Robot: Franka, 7 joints.
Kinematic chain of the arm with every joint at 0, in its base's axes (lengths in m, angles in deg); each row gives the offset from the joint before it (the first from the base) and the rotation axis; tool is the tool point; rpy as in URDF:
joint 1: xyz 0 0 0.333 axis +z
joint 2: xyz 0 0 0 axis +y
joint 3: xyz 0 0 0.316 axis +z
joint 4: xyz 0.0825 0 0 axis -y
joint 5: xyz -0.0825 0 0.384 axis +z
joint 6: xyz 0 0 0 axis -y
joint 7: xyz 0.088 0 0 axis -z
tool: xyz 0 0 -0.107 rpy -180 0 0
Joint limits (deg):
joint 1: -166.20..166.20
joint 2: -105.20..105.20
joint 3: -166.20..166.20
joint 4: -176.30..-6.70
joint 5: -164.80..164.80
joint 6: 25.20..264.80
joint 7: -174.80..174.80
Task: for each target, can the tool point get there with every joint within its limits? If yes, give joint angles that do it. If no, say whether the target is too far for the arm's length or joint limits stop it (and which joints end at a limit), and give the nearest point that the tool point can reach.
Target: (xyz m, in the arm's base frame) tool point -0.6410 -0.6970 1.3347
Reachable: no: too far | nearest point -0.3989 -0.4338 0.9564 | short by 0.521 m
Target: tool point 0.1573 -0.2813 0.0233
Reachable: yes | joints -64.71 41.60 15.69 -148.85 64.82 192.98 41.76
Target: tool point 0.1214 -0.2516 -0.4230
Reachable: no: joint limits stop it (at a limit: joint 2) | nearest point 0.1216 -0.2520 -0.3608 | short by 0.062 m
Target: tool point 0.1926 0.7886 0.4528
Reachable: yes | joints -71.74 -69.66 107.33 -50.17 -12.11 127.03 39.11
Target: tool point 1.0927 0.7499 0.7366
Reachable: no: too far | nearest point 0.6767 0.4644 0.5829 | short by 0.527 m
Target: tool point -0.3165 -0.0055 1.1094
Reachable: yes | joints -123.17 10.86 -74.66 -25.13 -46.80 116.01 72.38
